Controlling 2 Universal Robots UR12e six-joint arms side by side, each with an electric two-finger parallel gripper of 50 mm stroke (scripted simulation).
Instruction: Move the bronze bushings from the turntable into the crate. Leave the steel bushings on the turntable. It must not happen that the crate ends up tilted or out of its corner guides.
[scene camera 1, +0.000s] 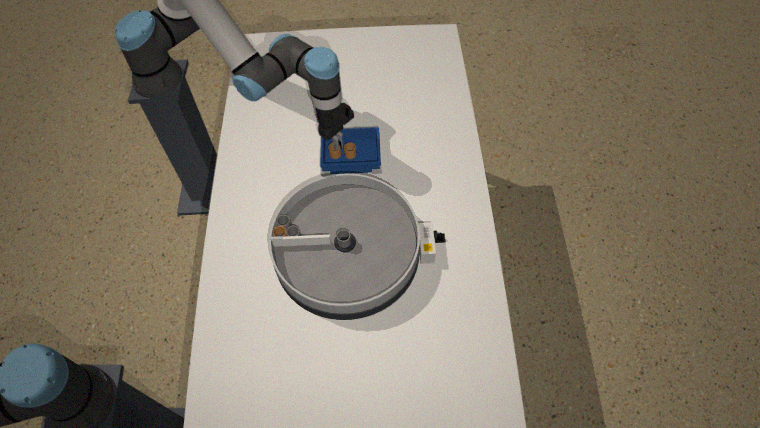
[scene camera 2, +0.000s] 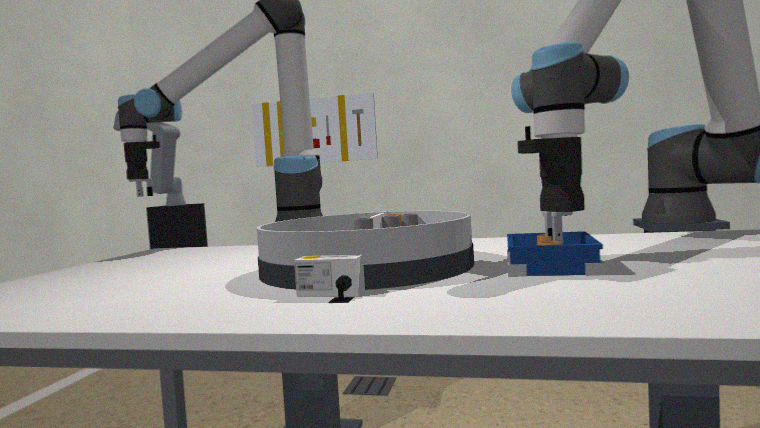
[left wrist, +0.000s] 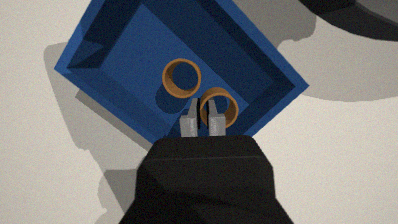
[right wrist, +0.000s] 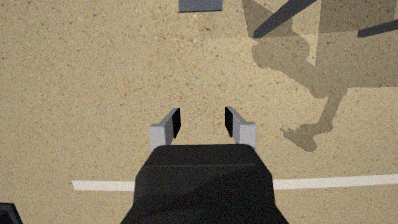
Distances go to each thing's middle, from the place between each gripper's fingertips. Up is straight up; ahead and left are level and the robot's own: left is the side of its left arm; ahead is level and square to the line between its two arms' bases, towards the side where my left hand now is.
Now: left hand 4 cm short of the blue crate (scene camera 2: 541, 260), 1 cm to the left of it and 2 cm above it.
